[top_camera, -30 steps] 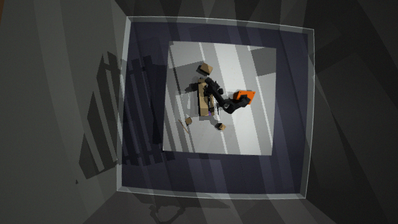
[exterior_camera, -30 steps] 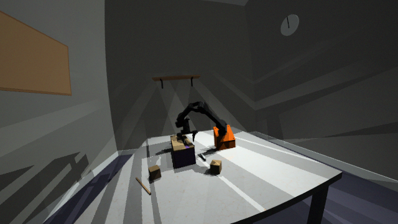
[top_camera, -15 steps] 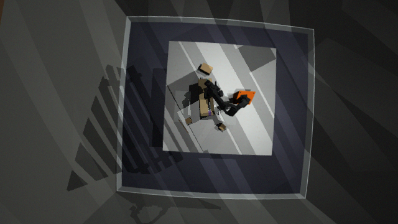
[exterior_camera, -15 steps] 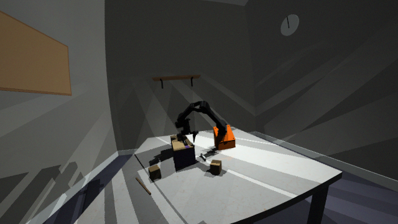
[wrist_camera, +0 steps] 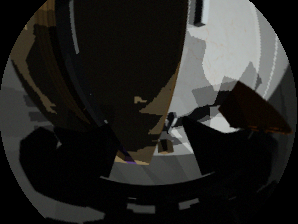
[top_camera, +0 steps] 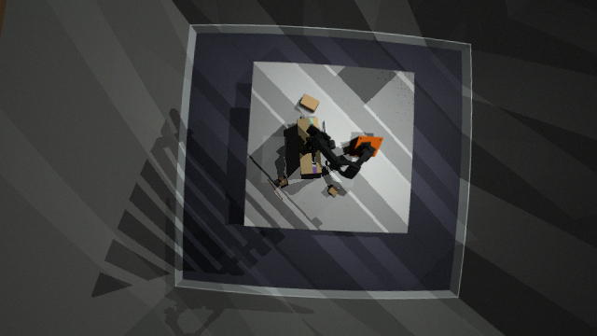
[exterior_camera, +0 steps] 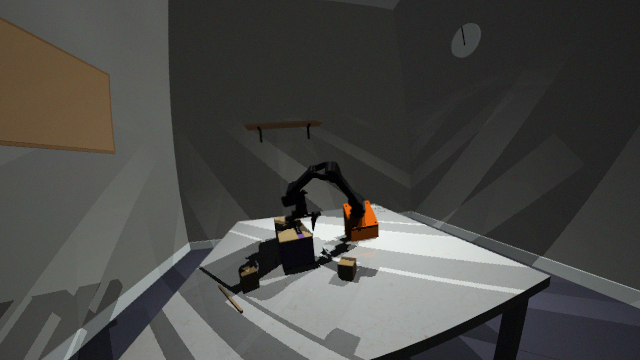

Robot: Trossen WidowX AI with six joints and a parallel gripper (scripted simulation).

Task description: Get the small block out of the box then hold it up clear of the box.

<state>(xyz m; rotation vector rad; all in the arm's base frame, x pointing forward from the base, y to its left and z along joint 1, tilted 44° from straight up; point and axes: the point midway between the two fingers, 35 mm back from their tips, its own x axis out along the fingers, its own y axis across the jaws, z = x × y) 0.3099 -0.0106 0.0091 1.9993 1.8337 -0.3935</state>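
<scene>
The tan block lies 50 mm ahead of my gripper tip and 20 mm to the left of it. Round my gripper tip: thin wooden stick 350 mm ahead, 270 mm to the left, 80 mm below; box 40 mm ahead, 30 mm to the right, 20 mm below.
</scene>
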